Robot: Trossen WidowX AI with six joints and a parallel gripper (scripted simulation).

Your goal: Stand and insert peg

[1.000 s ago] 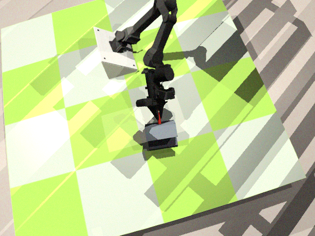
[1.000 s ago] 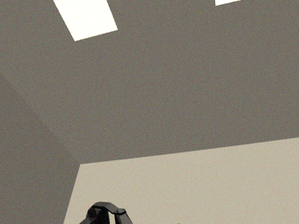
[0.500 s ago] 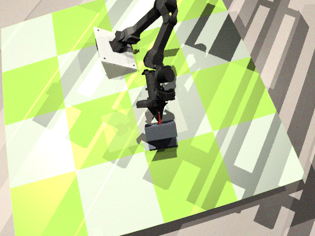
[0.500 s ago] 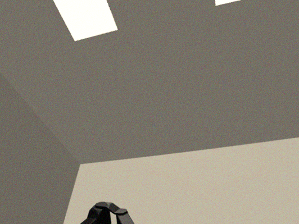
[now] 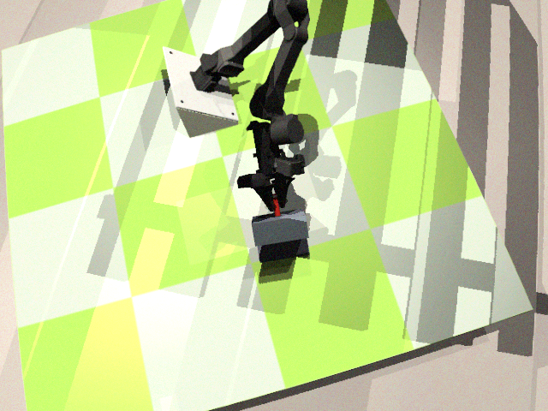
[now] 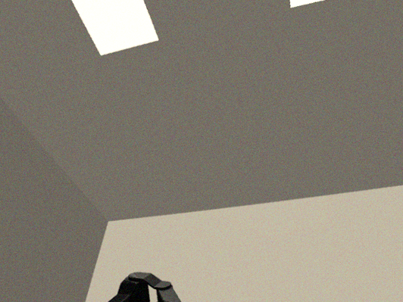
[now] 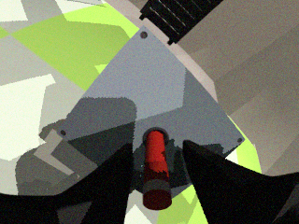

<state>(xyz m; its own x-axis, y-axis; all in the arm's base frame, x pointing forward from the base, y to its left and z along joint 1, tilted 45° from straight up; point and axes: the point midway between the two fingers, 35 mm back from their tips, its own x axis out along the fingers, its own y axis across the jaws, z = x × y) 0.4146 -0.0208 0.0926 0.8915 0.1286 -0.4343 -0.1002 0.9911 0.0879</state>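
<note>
Right now the red peg is 2 cm behind my gripper tip. From my gripper tip the other things lie so: grey sloped panel 4 cm ahead, 2 cm below, 1 cm to the right.
</note>
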